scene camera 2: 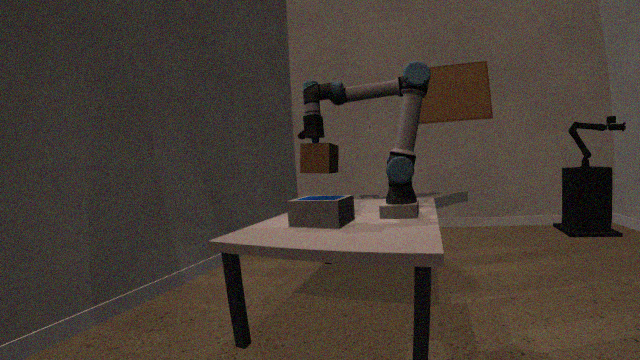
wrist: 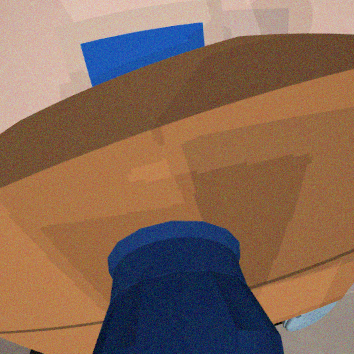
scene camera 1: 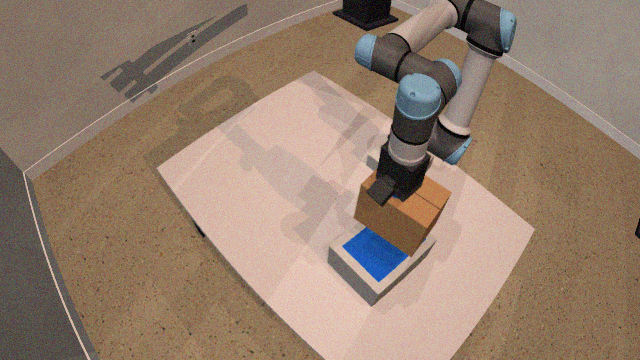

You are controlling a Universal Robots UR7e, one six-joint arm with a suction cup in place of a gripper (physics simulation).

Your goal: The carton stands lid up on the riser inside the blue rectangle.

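Places are measured from the arm's base along level axes (x right, y back, z down), in centimetres.
Pixels of known places: hand, its tool point: (wrist: 174, 231); arm's base, origin of its link: (scene camera 2: 401, 202).
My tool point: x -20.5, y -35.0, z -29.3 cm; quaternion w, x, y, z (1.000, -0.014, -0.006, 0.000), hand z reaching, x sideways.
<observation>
Ahead of a thing's pixels: the offset from my tool point to its top centre. Level surfaces: height alone.
The brown carton @[dy +2.7, dx -1.4, dz -1.6 cm] (scene camera 1: 387, 215) (scene camera 2: 316, 158) (wrist: 100, 175) hangs lid up from my suction gripper (scene camera 1: 396, 195) (scene camera 2: 315, 141) (wrist: 175, 245), whose blue cup is on its top face. A gap shows between the carton and the grey riser @[dy +1.6, dx -1.2, dz +23.7 cm] (scene camera 1: 350, 273) (scene camera 2: 314, 214) in the scene camera 2 view. The blue rectangle @[dy +1.6, dx -1.2, dz +23.7 cm] (scene camera 1: 375, 255) (scene camera 2: 320, 198) (wrist: 145, 50) lies on the riser's top. In the scene camera 1 view the carton hides the rectangle's far part. In the wrist view part of the rectangle shows past the carton's edge.
The riser stands on the pale table @[dz +35.7 cm] (scene camera 1: 240, 200) (scene camera 2: 390, 245). The arm's base block (scene camera 2: 398, 210) is on the table behind and to the right of the riser in the scene camera 2 view. A black pedestal (scene camera 2: 586, 200) with a small dark arm stands on the floor farther off.
</observation>
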